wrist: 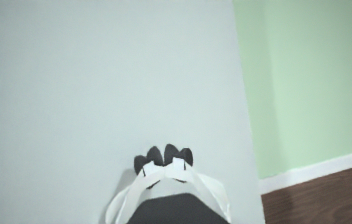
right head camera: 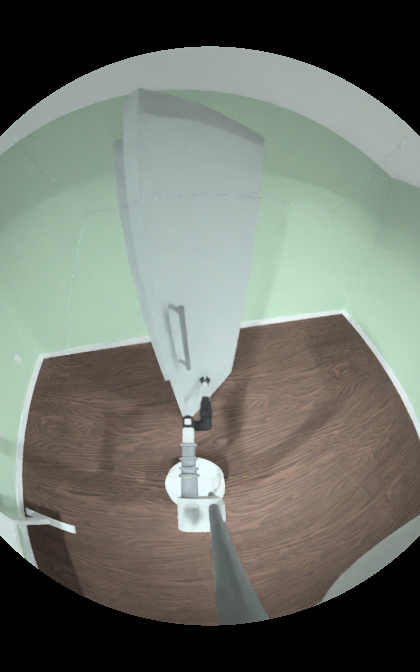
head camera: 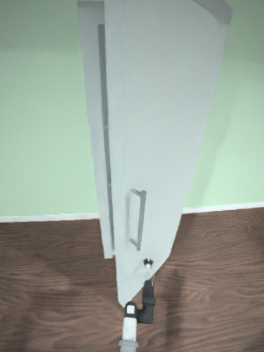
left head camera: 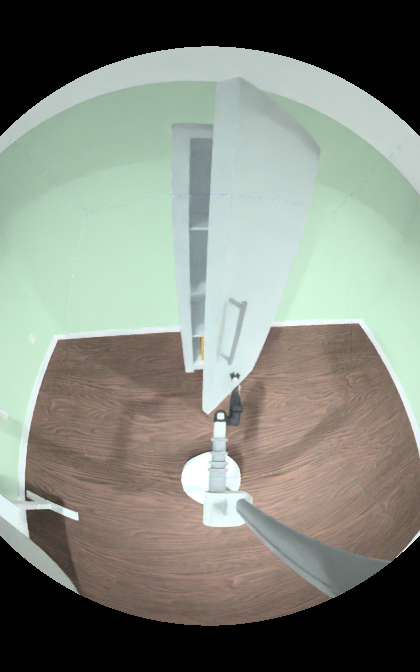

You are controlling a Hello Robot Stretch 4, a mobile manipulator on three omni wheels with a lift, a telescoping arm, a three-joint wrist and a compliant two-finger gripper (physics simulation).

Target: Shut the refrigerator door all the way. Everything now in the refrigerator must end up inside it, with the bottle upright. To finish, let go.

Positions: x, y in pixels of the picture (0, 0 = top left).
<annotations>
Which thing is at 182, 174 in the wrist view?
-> My gripper.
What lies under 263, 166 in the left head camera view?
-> A refrigerator door.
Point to a refrigerator door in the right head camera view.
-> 192, 174
</annotations>
